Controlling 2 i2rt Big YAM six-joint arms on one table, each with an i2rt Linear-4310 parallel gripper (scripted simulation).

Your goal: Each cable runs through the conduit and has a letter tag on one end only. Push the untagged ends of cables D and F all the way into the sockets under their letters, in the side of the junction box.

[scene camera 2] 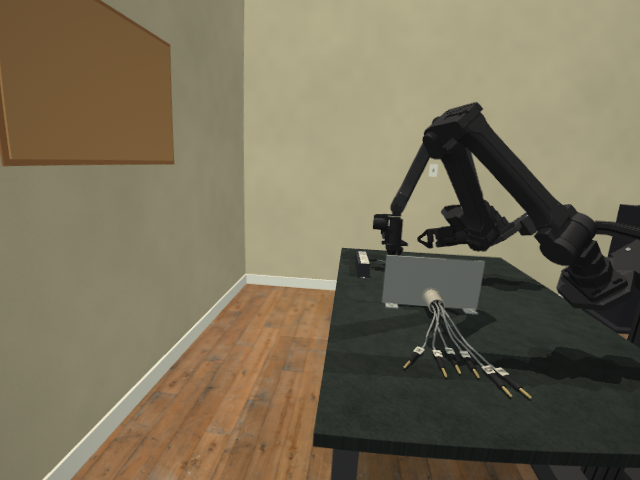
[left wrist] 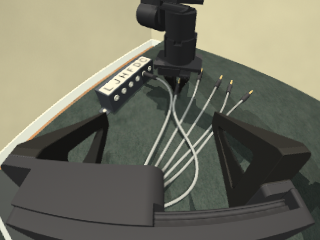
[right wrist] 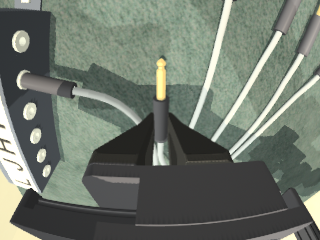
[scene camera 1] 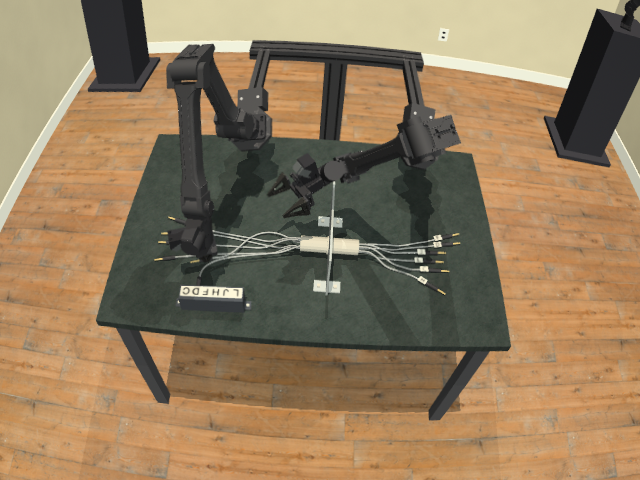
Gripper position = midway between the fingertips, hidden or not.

I see my left gripper [scene camera 1: 275,206], my right gripper [right wrist: 160,118], an untagged plug [right wrist: 160,101] and an untagged plug [right wrist: 50,85].
My left gripper also shows in the left wrist view [left wrist: 160,117]. My right gripper shows as well in the left wrist view [left wrist: 177,91].
